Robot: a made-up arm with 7 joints.
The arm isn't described. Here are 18 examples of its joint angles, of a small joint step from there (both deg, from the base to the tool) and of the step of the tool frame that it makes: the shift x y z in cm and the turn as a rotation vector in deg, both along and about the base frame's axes.
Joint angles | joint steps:
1: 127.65 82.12 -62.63 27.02 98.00 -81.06 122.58 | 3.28 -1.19 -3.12 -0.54 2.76 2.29 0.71
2: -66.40 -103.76 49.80 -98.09 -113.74 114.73 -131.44 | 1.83 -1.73 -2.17 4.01 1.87 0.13 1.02
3: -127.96 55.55 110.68 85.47 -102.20 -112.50 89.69 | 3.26 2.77 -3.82 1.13 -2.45 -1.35 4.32
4: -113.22 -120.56 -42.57 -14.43 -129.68 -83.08 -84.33 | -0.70 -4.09 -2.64 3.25 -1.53 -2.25 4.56
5: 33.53 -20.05 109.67 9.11 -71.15 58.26 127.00 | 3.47 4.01 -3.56 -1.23 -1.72 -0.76 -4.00
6: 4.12 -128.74 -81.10 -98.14 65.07 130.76 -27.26 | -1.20 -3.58 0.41 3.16 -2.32 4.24 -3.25
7: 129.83 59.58 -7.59 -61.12 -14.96 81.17 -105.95 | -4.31 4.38 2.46 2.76 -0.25 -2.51 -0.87
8: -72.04 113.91 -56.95 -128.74 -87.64 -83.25 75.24 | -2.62 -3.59 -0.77 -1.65 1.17 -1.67 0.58
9: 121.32 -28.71 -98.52 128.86 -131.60 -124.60 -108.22 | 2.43 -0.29 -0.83 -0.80 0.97 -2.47 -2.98
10: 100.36 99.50 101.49 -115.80 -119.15 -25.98 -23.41 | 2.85 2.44 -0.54 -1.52 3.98 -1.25 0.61
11: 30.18 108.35 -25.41 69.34 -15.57 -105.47 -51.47 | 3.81 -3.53 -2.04 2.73 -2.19 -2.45 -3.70
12: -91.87 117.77 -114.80 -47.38 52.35 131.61 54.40 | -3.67 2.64 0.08 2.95 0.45 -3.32 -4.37
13: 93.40 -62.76 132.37 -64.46 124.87 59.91 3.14 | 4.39 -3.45 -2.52 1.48 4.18 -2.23 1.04
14: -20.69 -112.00 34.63 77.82 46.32 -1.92 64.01 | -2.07 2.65 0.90 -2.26 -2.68 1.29 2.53
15: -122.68 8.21 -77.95 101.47 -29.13 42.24 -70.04 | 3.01 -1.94 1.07 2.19 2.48 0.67 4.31
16: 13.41 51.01 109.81 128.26 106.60 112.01 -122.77 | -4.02 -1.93 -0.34 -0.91 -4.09 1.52 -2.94
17: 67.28 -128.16 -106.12 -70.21 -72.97 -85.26 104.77 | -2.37 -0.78 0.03 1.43 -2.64 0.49 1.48
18: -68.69 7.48 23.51 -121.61 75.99 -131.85 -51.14 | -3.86 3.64 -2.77 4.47 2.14 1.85 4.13
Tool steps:
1: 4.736 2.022 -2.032 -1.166 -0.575 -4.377
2: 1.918 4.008 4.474 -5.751 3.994 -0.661
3: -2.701 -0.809 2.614 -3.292 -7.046 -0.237
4: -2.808 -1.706 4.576 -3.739 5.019 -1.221
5: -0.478 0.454 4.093 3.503 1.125 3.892
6: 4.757 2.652 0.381 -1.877 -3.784 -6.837
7: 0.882 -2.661 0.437 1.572 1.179 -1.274
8: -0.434 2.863 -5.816 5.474 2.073 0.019
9: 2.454 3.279 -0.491 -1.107 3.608 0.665
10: 1.648 -0.421 3.734 -5.411 4.215 2.098
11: 3.726 0.691 -1.710 -1.057 -1.601 -2.938
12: -3.511 -0.843 5.190 -3.717 -3.728 -3.021
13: -1.027 6.618 -1.966 -8.033 -1.676 0.771
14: -4.213 0.859 2.902 5.728 2.878 6.924
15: -0.770 -4.689 -0.352 -4.369 -0.181 0.132
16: -1.026 -0.860 -0.515 1.533 -2.564 -7.282
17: -2.855 -0.306 1.493 2.168 -1.419 3.412
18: 1.690 7.040 -5.336 5.104 -4.445 -4.945
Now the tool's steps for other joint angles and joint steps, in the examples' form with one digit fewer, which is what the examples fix.
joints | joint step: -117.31 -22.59 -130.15 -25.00 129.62 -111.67 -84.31 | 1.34 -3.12 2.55 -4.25 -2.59 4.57 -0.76
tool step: -1.66 -1.11 9.22 -1.82 10.04 -1.02
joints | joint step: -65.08 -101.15 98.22 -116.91 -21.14 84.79 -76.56 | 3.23 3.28 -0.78 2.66 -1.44 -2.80 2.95
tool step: -0.23 -2.19 1.68 -2.72 -1.74 -1.19
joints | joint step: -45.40 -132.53 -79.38 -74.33 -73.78 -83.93 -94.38 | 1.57 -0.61 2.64 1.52 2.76 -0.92 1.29
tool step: 3.17 -0.21 -2.32 2.72 0.84 2.68
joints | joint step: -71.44 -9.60 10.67 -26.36 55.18 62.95 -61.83 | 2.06 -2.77 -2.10 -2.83 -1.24 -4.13 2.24
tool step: -2.67 -2.36 -2.75 4.51 1.56 -2.01
